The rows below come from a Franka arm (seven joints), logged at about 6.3 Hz.
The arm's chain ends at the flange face. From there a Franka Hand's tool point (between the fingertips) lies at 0.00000 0.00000 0.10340 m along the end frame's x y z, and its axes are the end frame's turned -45 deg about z.
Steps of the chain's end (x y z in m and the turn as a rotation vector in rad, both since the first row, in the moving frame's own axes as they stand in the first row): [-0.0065 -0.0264 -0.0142 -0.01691 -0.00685 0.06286]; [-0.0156 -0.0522 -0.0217 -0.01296 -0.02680 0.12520]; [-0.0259 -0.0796 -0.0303 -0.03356 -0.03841 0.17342]
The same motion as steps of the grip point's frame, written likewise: [0.0123 -0.0226 -0.0142 -0.00711 -0.01680 0.06286]; [0.0230 -0.0491 -0.0217 0.00979 -0.02811 0.12520]; [0.0328 -0.0754 -0.0304 0.00343 -0.05089 0.17342]
